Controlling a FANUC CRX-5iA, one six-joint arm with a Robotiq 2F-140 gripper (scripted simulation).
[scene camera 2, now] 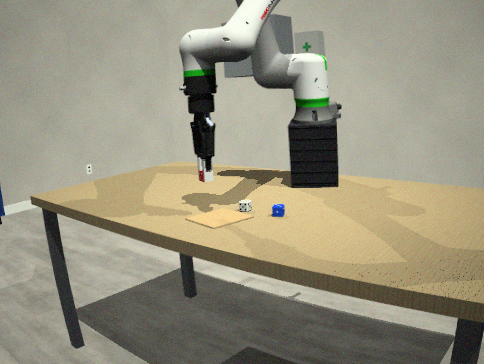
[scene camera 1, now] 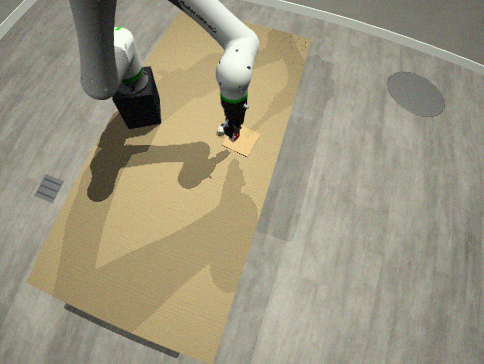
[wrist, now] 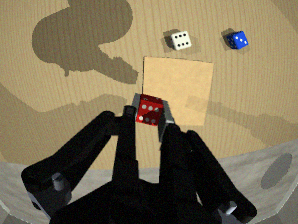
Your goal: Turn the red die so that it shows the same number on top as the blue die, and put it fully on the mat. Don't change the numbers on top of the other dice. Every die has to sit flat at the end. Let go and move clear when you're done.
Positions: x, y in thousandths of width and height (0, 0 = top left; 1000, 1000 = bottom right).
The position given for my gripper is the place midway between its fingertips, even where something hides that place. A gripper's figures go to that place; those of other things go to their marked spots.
Labels:
My gripper (scene camera 2: 427, 496): 1.36 m from the lens. A tan mat (scene camera 2: 460, 598): 1.33 m from the lens.

